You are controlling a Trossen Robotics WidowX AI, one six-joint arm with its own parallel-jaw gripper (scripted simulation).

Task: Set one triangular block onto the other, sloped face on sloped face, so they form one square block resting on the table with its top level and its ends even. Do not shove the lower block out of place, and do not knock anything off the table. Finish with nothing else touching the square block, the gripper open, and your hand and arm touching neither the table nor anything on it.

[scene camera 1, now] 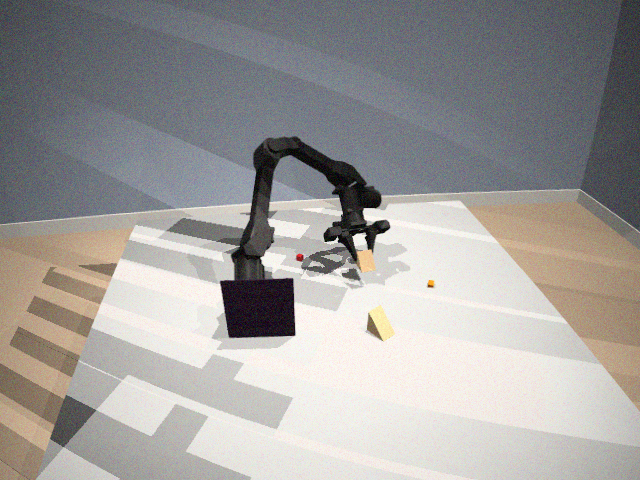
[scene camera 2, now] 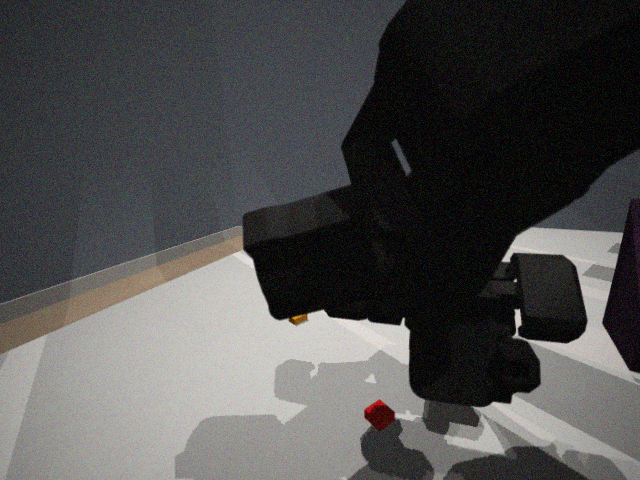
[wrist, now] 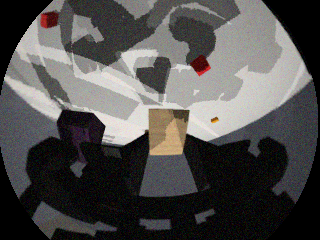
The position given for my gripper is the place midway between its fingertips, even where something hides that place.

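Note:
My gripper (scene camera 2: 431, 316) is carrying a tan triangular block (wrist: 167, 126). You'd also see my gripper (scene camera 1: 363, 259), and again my gripper (wrist: 165, 134).

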